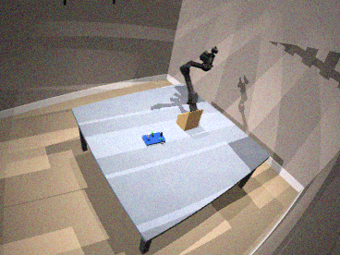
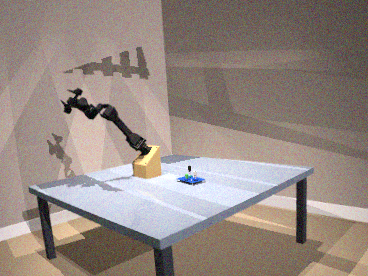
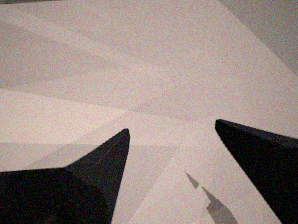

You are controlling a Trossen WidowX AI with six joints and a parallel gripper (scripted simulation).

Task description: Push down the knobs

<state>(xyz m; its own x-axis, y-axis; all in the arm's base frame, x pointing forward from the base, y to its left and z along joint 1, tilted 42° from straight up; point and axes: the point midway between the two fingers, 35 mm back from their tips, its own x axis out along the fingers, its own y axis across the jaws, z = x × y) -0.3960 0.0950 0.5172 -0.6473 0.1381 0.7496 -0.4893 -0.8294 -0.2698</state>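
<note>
Right now my gripper tip is 82 cm short of the knob, 50 cm above it and 29 cm to the right of it.
</note>
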